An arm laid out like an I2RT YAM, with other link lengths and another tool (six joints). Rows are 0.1 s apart.
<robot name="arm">
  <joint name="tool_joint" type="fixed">
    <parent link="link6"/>
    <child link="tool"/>
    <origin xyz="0.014 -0.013 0.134" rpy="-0.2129 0 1.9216"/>
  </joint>
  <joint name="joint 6" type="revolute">
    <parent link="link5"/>
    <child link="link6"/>
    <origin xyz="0 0.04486 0.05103" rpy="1.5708 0 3.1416"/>
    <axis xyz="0 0 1"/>
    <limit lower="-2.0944" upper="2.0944"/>
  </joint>
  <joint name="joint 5" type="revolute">
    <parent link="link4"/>
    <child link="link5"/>
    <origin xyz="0.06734 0.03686 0.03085" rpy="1.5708 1.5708 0"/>
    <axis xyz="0 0 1"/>
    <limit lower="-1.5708" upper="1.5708"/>
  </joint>
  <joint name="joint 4" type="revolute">
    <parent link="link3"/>
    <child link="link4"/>
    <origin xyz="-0.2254 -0.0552 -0.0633" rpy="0 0 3.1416"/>
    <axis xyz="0 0 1"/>
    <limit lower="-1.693" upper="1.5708"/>
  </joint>
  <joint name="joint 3" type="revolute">
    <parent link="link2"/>
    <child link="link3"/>
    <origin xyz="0 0.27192 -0.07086" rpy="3.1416 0 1.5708"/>
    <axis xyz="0 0 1"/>
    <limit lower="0" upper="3.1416"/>
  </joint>
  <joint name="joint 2" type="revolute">
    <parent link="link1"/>
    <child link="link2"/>
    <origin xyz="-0.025 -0.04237 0.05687" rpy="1.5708 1.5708 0"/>
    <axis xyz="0 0 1"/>
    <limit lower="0" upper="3.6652"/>
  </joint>
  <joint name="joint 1" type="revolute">
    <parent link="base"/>
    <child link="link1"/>
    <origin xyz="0 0 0.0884" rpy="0 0 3.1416"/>
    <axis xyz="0 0 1"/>
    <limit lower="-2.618" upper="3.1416"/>
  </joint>
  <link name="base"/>
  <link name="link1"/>
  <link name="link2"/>
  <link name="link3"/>
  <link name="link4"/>
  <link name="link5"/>
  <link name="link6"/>
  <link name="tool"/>
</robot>
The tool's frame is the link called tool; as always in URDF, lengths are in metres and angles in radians.
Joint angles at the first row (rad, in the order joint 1, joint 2, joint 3, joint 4, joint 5, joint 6):
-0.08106 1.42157 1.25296 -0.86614 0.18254 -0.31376
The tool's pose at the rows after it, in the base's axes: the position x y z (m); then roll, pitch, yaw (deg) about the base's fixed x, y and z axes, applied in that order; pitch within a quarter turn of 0, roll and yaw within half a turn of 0:
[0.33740 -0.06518 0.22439 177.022 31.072 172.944]
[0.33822 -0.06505 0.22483 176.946 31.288 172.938]
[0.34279 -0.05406 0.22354 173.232 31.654 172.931]
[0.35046 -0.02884 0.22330 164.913 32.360 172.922]
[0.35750 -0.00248 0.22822 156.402 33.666 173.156]
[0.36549 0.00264 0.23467 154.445 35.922 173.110]
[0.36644 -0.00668 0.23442 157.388 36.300 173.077]
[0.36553 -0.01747 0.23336 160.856 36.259 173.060]
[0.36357 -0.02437 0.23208 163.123 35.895 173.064]
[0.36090 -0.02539 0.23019 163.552 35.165 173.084]
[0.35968 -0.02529 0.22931 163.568 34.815 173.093]
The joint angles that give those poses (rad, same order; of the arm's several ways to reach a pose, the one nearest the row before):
-0.08105 1.42158 1.25298 -0.86617 0.18254 -0.31413
-0.08106 1.42156 1.25297 -0.86236 0.18140 -0.31414
-0.08105 1.42386 1.25297 -0.85128 0.11692 -0.31452
-0.08104 1.42615 1.25297 -0.83143 -0.02765 -0.31489
-0.08106 1.42615 1.25297 -0.80396 -0.17758 -0.31834
-0.08106 1.42615 1.25295 -0.76351 -0.21001 -0.31834
-0.08107 1.42616 1.25299 -0.75858 -0.15812 -0.31835
-0.08106 1.42615 1.25297 -0.76125 -0.09747 -0.31834
-0.08106 1.42615 1.25295 -0.76886 -0.05817 -0.31835
-0.08108 1.42614 1.25296 -0.78185 -0.05131 -0.31836
-0.08108 1.42614 1.25296 -0.78796 -0.05132 -0.31835

